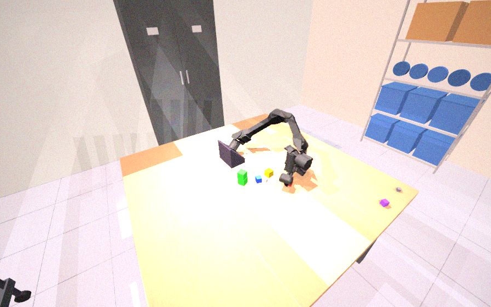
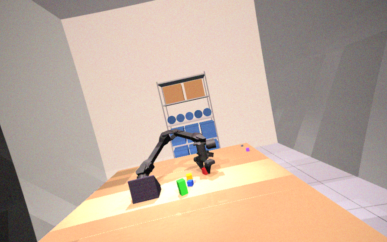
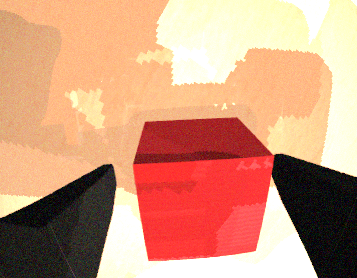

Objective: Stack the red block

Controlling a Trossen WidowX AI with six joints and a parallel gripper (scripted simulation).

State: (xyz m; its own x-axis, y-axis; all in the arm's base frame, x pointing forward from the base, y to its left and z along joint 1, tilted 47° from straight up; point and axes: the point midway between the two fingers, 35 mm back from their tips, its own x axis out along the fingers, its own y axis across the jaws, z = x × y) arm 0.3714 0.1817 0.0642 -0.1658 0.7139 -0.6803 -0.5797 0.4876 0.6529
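The blue block is 140 mm to the right of my gripper tip, 90 mm behind it and 10 mm above it. Also, from my gripper tip: yellow block 110 mm behind, 60 mm to the right, 10 mm above; then red block 10 mm above; then purple block 350 mm ahead, 320 mm to the left, 10 mm above.
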